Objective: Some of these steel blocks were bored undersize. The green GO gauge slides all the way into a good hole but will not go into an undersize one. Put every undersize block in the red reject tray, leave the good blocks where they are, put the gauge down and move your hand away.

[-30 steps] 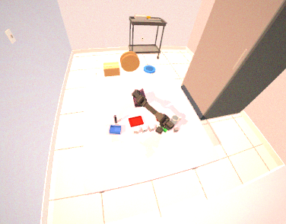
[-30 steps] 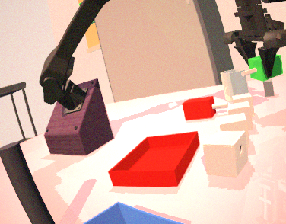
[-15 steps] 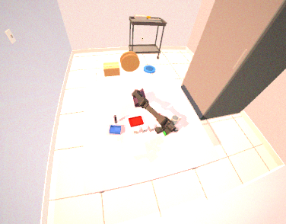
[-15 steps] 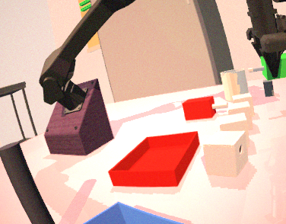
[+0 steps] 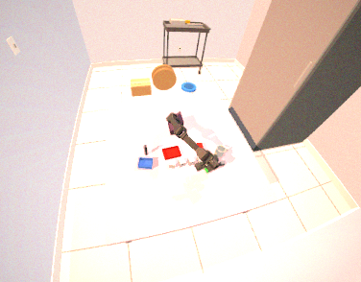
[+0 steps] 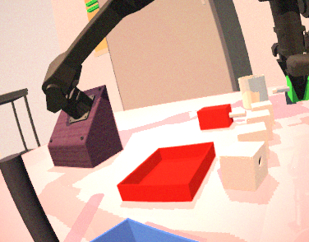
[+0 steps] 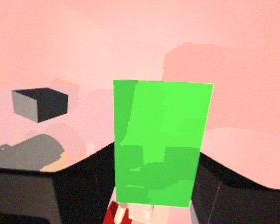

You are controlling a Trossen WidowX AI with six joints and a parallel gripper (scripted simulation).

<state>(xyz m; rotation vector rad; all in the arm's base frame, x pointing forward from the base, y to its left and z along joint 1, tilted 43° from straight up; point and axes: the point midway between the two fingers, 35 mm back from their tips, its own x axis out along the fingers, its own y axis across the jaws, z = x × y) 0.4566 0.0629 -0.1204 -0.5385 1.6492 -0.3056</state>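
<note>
My gripper tip is now 180 mm past the red gauge, 20 mm to the right of it and 30 mm above it. Round my gripper tip: red reject tray 210 mm behind, 240 mm to the right, 40 mm below; green GO gauge 10 mm behind, 10 mm to the right, 20 mm above; blue tray 140 mm behind, 470 mm to the right, 40 mm below.
</note>
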